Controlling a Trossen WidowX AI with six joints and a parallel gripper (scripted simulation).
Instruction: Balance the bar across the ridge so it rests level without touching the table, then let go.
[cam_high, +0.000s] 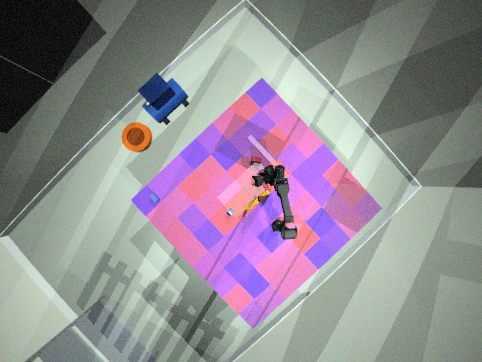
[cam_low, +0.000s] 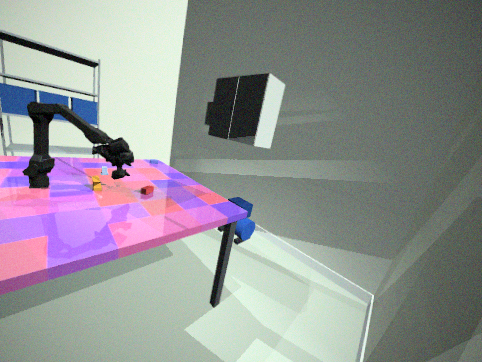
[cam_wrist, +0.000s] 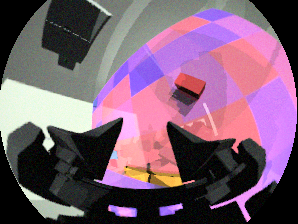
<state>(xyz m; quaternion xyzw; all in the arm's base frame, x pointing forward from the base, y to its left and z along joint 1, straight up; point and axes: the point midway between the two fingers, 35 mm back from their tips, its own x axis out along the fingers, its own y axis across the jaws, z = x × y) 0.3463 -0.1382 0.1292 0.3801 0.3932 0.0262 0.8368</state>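
Now: gripper tip 140 mm past the yellow bar, 110 mm to the right of it and 100 mm above it. From my gripper tip the other things lie so: blue block 370 mm ahead, 630 mm to the left, 90 mm below.
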